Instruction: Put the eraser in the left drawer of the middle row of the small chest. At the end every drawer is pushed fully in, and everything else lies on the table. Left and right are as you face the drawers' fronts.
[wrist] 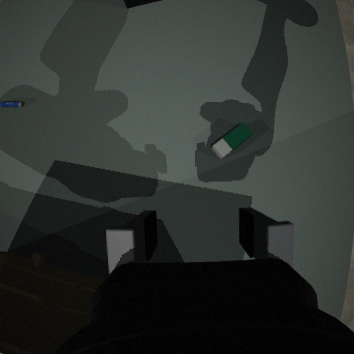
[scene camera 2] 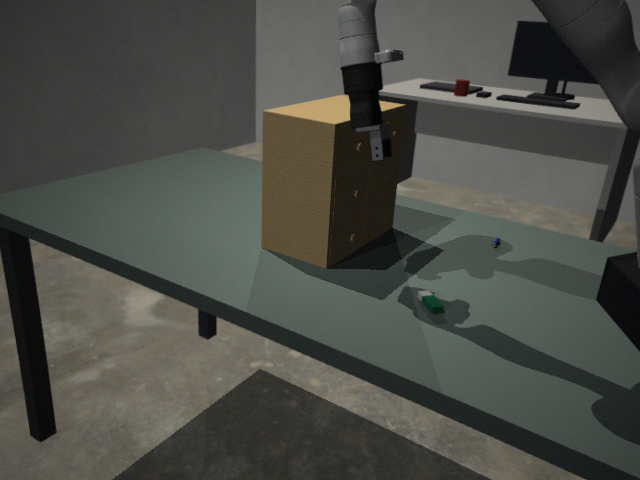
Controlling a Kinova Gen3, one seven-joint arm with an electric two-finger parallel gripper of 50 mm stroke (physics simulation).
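Frame: origin at the arm's base, x right, y ahead, z up, level; metres.
Seen in the pictures: gripper, fingertip midpoint: [wrist: 197, 226] [scene camera 2: 382, 158].
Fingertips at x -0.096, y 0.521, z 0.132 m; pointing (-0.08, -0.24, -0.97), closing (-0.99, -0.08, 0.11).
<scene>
Offsets run from my fingertips to a thing's middle. Level surfaces: height alone.
The eraser {dx -0.076, dy -0.152, dz -0.241 m} [scene camera 2: 431, 302] [wrist: 232, 140], green with a white end, lies on the table in shadow, in front of the chest. The small wooden chest {dx +0.120, dy +0.158, dz -0.093 m} [scene camera 2: 297, 180] [wrist: 45, 300] stands on the table. The left middle-row drawer {dx +0.043, dy +0.155, dz -0.096 m} [scene camera 2: 347, 206] looks nearly flush; a thin light line shows along its left edge, and I cannot tell if it is fully in. My gripper [scene camera 2: 382, 154] [wrist: 197, 226] is open and empty, pointing down, high above the table near the upper drawer fronts. In the scene view it hides part of the top row.
A small blue cylinder {dx +0.307, dy -0.197, dz -0.243 m} [scene camera 2: 496, 242] [wrist: 12, 104] lies on the table {dz -0.248 m} [scene camera 2: 170, 206] [wrist: 310, 200], off to the other side of the eraser. Behind stands a white desk [scene camera 2: 542, 116] with a red cup [scene camera 2: 461, 87], keyboards and a monitor [scene camera 2: 535, 51].
</scene>
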